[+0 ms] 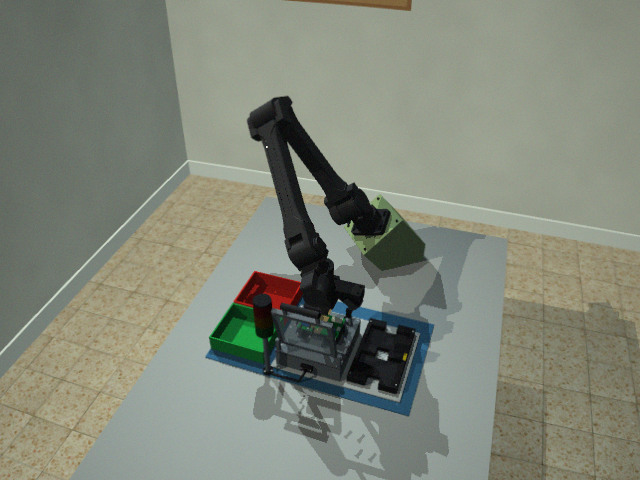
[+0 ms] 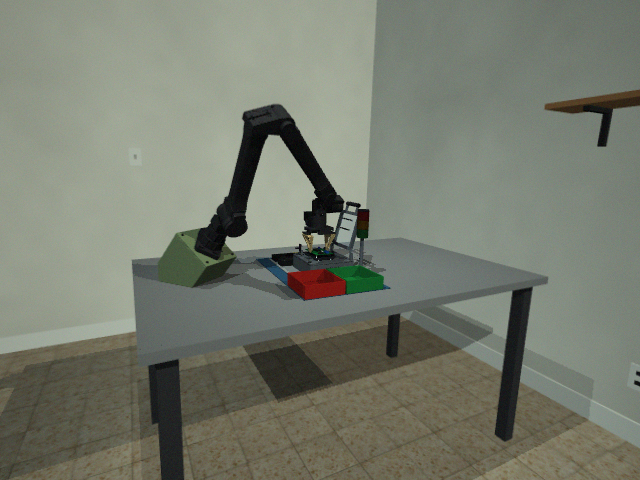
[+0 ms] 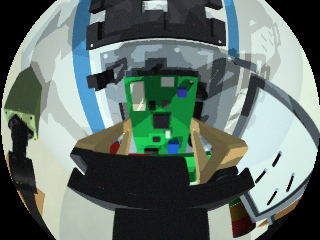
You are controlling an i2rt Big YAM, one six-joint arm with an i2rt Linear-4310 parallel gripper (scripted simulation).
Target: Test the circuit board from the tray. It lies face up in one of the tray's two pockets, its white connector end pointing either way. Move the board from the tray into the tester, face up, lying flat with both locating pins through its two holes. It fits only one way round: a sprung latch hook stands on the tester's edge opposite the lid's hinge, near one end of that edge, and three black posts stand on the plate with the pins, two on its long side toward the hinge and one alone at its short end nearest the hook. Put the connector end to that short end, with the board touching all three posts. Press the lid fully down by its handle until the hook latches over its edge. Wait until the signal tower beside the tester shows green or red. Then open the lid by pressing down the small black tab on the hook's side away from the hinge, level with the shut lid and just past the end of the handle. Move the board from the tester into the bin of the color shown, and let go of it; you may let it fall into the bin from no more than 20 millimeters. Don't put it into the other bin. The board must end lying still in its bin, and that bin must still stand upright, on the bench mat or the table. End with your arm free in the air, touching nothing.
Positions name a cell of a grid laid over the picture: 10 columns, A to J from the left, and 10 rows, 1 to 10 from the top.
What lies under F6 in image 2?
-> A green bin.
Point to a clear lid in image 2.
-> At F5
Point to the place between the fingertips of my gripper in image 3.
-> At F6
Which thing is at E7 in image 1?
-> A clear lid.
